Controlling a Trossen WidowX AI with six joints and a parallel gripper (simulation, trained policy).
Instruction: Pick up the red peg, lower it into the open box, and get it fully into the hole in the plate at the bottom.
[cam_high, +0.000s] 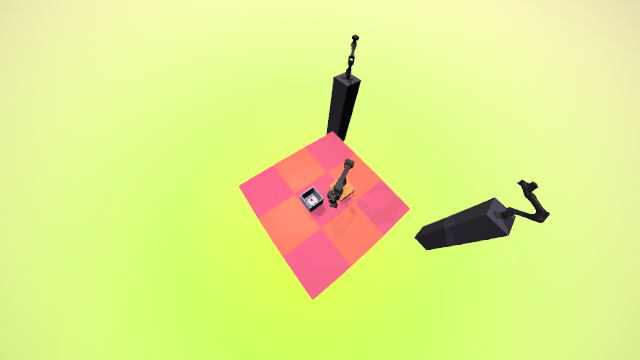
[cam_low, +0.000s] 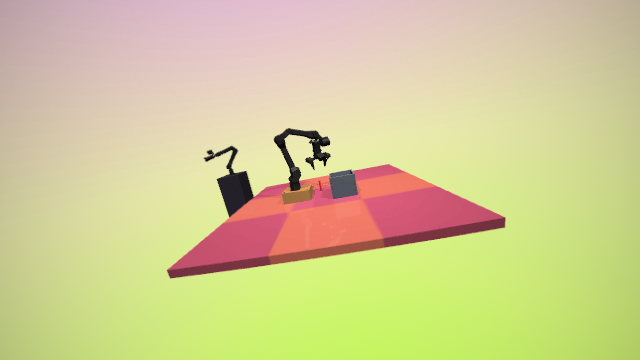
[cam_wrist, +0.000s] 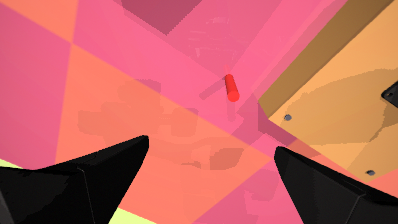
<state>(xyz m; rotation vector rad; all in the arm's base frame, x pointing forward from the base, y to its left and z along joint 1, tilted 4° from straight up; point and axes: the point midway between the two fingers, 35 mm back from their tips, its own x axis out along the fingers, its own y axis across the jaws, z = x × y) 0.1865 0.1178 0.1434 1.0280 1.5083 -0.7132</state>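
My gripper tip is 130 mm above the red peg, 20 mm past it and 10 mm to the left of it. Round my gripper tip: plate: 190 mm to the right, 140 mm ahead, 120 mm below.
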